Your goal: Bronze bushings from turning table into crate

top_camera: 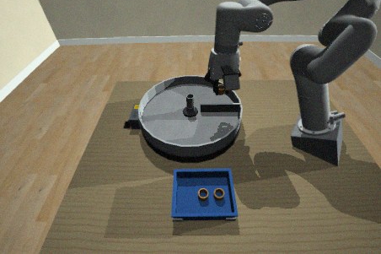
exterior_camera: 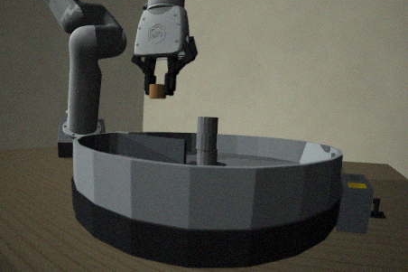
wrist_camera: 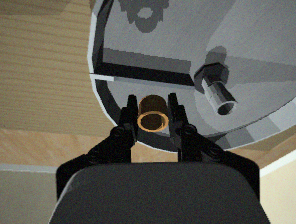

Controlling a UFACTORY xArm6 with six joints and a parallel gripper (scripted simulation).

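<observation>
The blue crate lies 320 mm to the left of my hand, 170 mm below it and 70 mm ahead of it. Round my hand: grey turning table 140 mm below, 120 mm ahead, 20 mm to the right.
</observation>
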